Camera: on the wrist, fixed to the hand. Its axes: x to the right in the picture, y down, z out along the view.
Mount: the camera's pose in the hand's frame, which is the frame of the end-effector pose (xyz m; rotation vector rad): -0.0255 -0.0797 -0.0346 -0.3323 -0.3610 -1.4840
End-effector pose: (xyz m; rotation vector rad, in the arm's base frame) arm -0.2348 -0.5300 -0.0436 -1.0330 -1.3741 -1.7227
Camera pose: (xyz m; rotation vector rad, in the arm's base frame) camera -0.2994 -0.5471 -0.1047 0.2296 1.5567 1.8645
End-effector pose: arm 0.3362 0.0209 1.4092 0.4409 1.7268 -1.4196
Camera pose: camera 0.2811 0.0351 1.4797 -1.4870 1.8892 -1.8408
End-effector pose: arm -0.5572 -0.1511 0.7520 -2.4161 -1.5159 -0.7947
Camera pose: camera -0.6475 -0.1485 0.7576 0.7701 2.3138 0.5106
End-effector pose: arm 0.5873 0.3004 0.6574 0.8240 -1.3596 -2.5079
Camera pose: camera 0.6359 0.3310 0.5874 -0.8376 0.0641 1.8302
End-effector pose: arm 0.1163 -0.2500 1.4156 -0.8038 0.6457 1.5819
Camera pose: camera 0.2018 -0.2798 1.4170 -0.8541 -0.4842 0.3921
